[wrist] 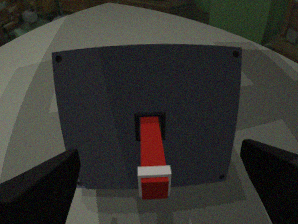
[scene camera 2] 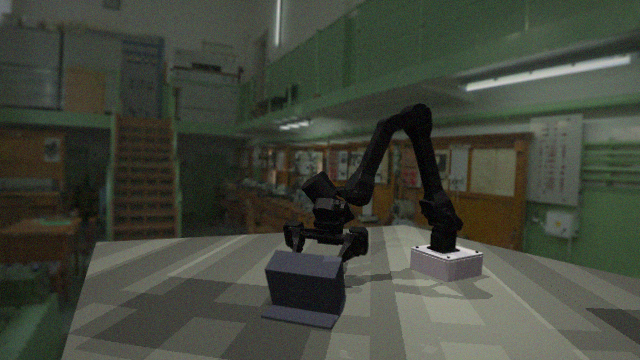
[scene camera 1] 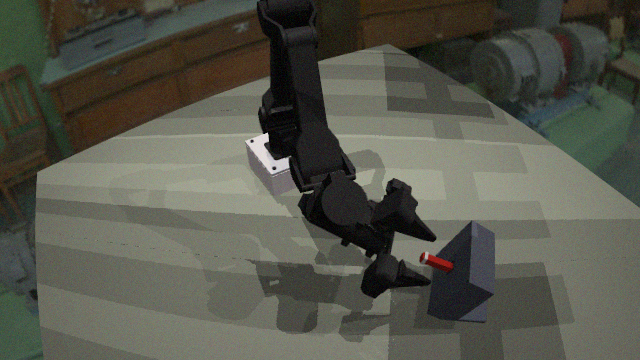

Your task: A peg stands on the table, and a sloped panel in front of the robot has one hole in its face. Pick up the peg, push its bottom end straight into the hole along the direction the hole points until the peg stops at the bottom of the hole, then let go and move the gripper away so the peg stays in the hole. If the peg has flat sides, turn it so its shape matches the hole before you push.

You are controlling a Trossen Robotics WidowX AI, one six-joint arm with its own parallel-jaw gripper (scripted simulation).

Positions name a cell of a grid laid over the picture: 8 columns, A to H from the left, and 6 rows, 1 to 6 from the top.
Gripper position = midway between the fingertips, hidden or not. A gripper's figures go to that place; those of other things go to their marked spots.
Scene:
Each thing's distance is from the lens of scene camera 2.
gripper (scene camera 2: D5): 75 cm
sloped dark grey-blue panel (scene camera 2: D5): 65 cm
thin base plate (scene camera 2: D6): 70 cm

